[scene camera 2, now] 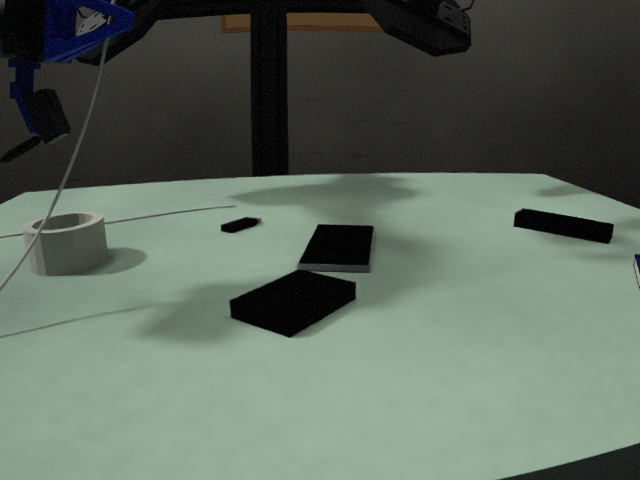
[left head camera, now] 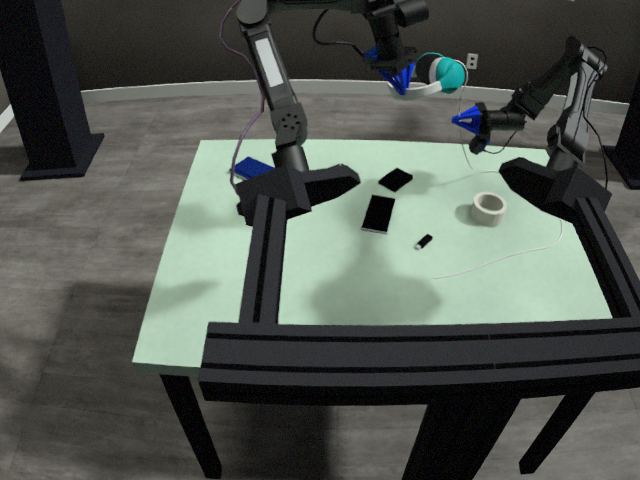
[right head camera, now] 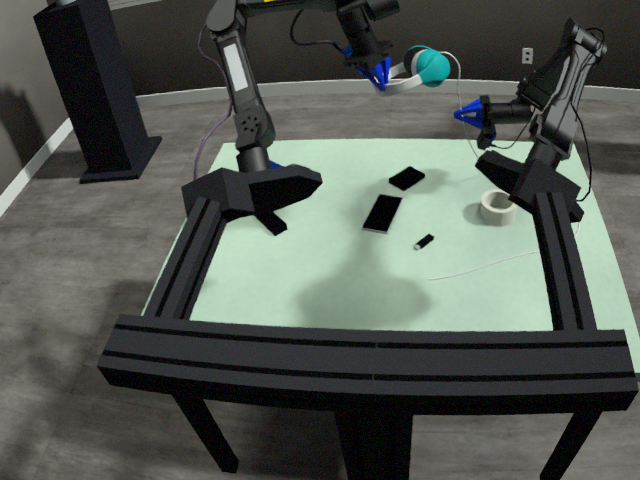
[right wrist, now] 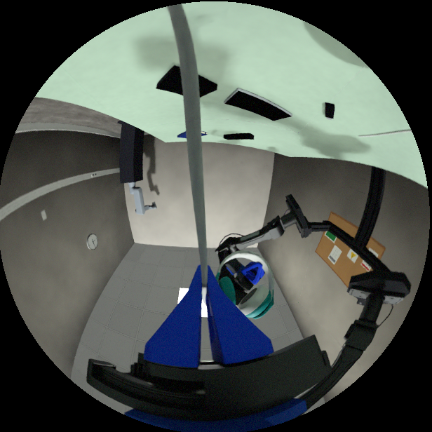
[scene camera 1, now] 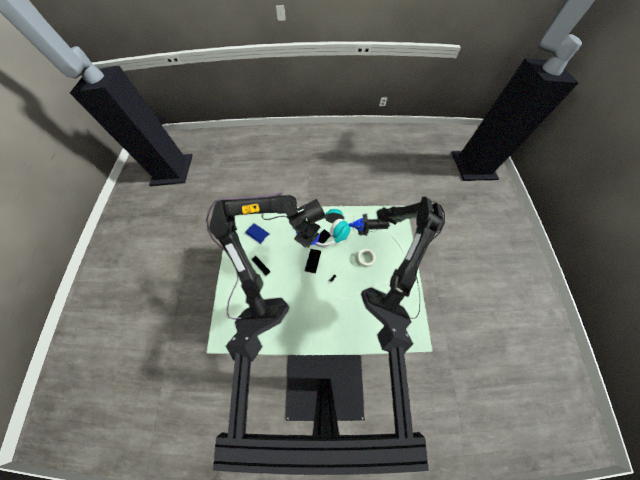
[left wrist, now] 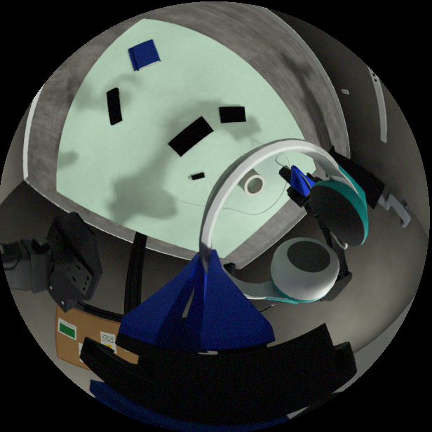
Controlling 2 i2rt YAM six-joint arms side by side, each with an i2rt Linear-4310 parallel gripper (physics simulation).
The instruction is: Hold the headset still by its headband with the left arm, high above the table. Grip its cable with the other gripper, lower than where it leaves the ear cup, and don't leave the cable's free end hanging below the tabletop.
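Seen in the pictures: left gripper, fingertip midpoint: [left head camera: 403, 94] [right head camera: 384, 89] [scene camera 1: 315, 243]; right gripper, fingertip midpoint: [scene camera 2: 132, 19] [left head camera: 452, 120] [right head camera: 453, 115]; left arm's base, link origin: [scene camera 2: 419, 3] [scene camera 1: 260, 313]; right arm's base, link origin: [scene camera 1: 387, 306].
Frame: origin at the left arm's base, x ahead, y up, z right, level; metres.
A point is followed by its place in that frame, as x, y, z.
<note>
The white and teal headset [left head camera: 450, 75] @[0.389, 0.115, 0.198] [right head camera: 434, 68] @[0.395, 0.113, 0.205] [scene camera 1: 341, 230] @[0.409, 0.131, 0.193] hangs high above the table. My left gripper [left head camera: 403, 91] @[0.346, 0.062, 0.103] [right head camera: 382, 87] @[0.346, 0.062, 0.103] [left wrist: 208, 255] is shut on its white headband [left head camera: 423, 93] @[0.342, 0.077, 0.149] [left wrist: 214, 205]. The thin pale cable [right head camera: 459, 77] @[0.527, 0.036, 0.220] [scene camera 2: 77, 144] @[0.591, -0.201, 0.239] [right wrist: 192, 115] runs down from an ear cup. My right gripper [left head camera: 453, 120] @[0.563, -0.096, 0.193] [right head camera: 456, 114] @[0.563, -0.096, 0.193] [right wrist: 203, 269] is shut on it, below the ear cups and above the table. Below the fingers the cable drops to the table. Its free end [left head camera: 438, 277] @[0.216, -0.339, 0.270] [right head camera: 432, 279] @[0.216, -0.340, 0.270] lies on the tabletop; the right arm's base hides part of the run.
On the green table [left head camera: 180, 289] @[-0.066, -0.343, -0.295] are a cream tape roll [left head camera: 487, 218] @[0.462, -0.313, 0.349] [scene camera 2: 67, 253] @[0.547, -0.319, 0.311], a black box [left head camera: 395, 179] @[0.545, -0.328, 0.055] [scene camera 2: 292, 304] @[0.582, -0.327, 0.047], a black phone [left head camera: 378, 213] @[0.384, -0.335, 0.055], a small USB stick [left head camera: 423, 241] @[0.322, -0.334, 0.201], a black bar [scene camera 1: 261, 265] @[0.245, -0.322, -0.217] [scene camera 2: 563, 225] @[0.264, -0.329, -0.219] and a blue book [left head camera: 252, 168] @[0.434, -0.330, -0.360] [left wrist: 144, 55].
</note>
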